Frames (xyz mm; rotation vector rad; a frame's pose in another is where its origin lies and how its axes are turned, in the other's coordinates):
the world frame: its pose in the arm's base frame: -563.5 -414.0 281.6 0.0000 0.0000 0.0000
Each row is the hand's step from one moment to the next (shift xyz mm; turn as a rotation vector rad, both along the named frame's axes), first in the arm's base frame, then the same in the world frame.
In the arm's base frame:
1: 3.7 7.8 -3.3 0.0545 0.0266 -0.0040
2: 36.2 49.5 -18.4 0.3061 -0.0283 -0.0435
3: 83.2 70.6 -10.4 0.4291 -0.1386 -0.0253
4: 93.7 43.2 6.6 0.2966 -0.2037 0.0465
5: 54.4 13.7 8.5 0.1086 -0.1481 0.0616
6: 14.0 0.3 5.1 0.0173 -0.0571 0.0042
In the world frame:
1: 3.7 7.8 -3.3 0.0545 0.0266 -0.0040
2: 36.2 49.5 -18.4 0.3061 -0.0283 -0.0435
3: 83.2 70.6 -10.4 0.4291 -0.1386 -0.0253
4: 93.7 43.2 6.6 0.2966 -0.2037 0.0465
5: 54.4 13.7 8.5 0.1086 -0.1481 0.0616
6: 14.0 0.3 5.1 0.0173 -0.0571 0.0042

